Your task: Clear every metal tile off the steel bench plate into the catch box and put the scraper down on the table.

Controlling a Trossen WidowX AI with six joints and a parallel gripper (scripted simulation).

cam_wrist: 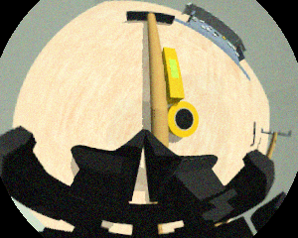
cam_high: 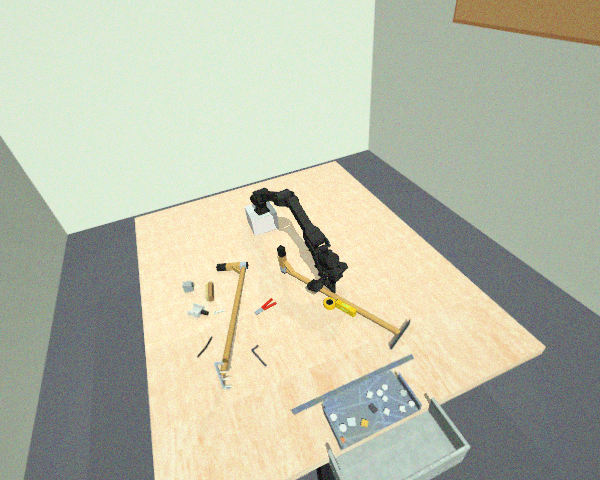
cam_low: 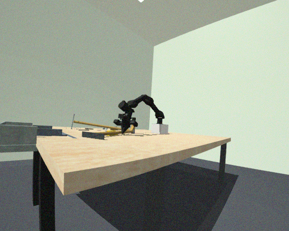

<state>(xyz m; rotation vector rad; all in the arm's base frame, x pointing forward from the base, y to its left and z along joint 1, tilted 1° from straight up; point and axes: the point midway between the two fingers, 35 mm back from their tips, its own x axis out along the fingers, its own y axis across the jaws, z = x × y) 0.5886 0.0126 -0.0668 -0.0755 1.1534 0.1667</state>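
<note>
Now: the long scraper 20 mm ahead of my gripper tip, 10 mm to the right of it and 50 mm above it. Round my gripper tip: yellow spirit level (90 mm ahead, 20 mm to the right, 10 mm above); then yellow tape roll (30 mm ahead, 50 mm to the right); then long wooden-handled tool (170 mm behind, 420 mm to the right, 30 mm above).
</note>
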